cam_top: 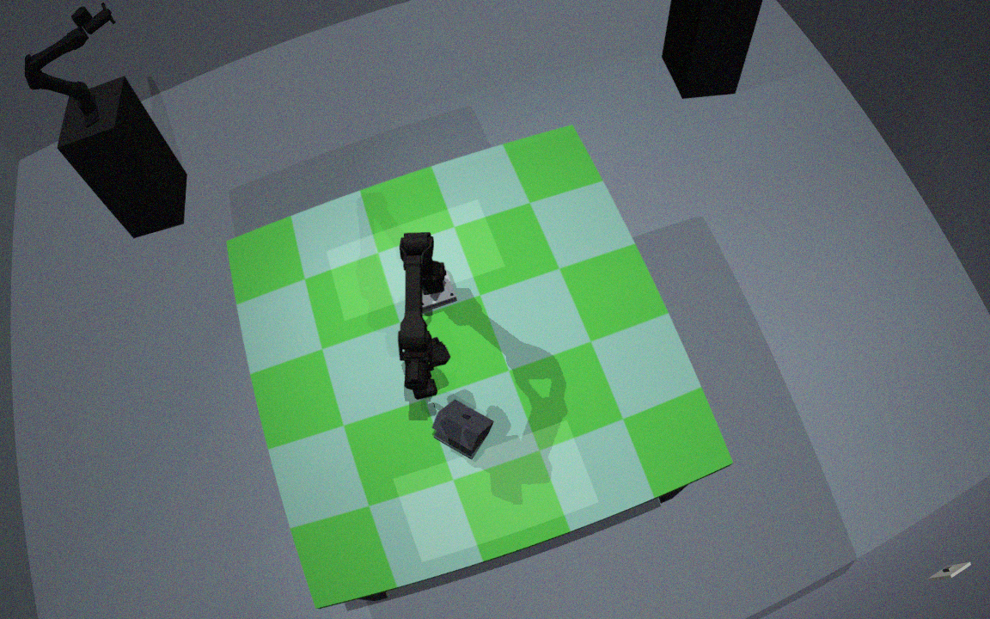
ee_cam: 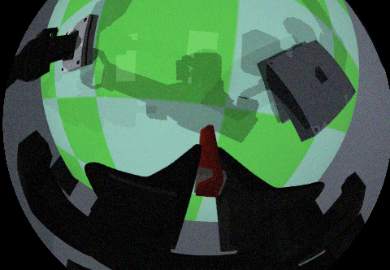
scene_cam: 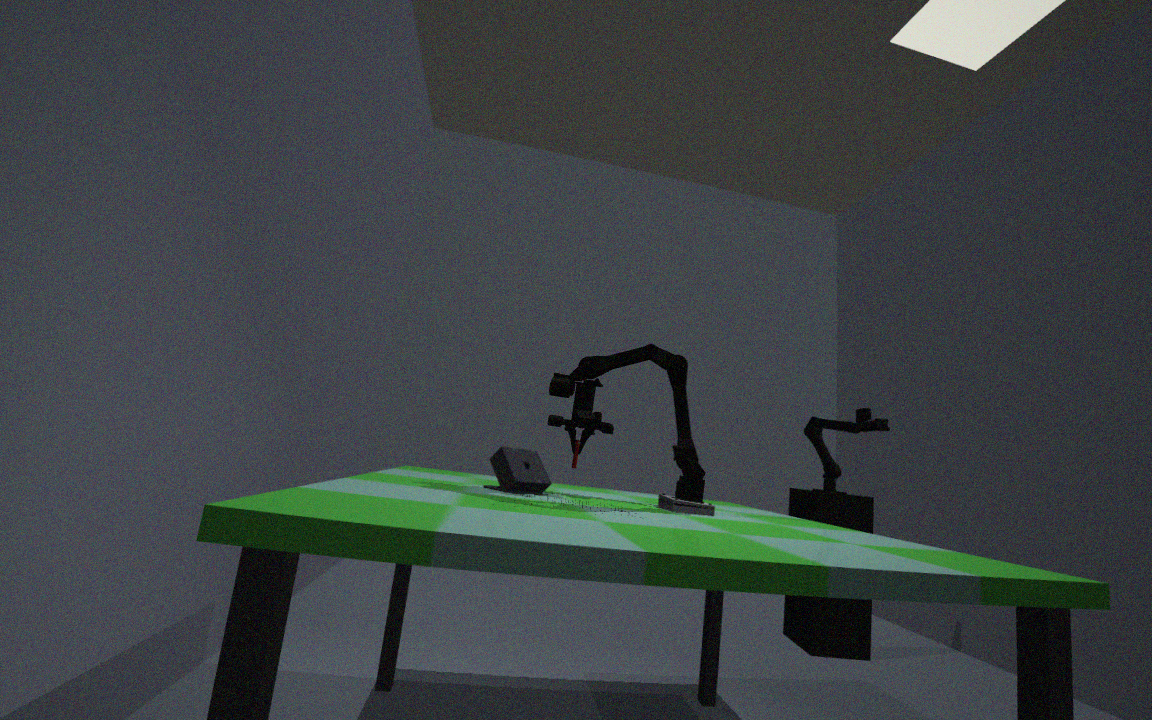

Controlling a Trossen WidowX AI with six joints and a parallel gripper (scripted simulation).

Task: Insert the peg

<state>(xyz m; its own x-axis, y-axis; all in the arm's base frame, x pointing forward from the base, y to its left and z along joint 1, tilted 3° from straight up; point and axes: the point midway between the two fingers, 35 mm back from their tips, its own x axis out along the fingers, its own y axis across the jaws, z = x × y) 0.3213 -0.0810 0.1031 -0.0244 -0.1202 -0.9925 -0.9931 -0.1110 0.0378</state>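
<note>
Now: the sloped panel 14 cm ahead of my gripper tip, 10 cm to the left of it and 6 cm below it. From my gripper tip the other things lie so: red peg (2 cm above).
</note>
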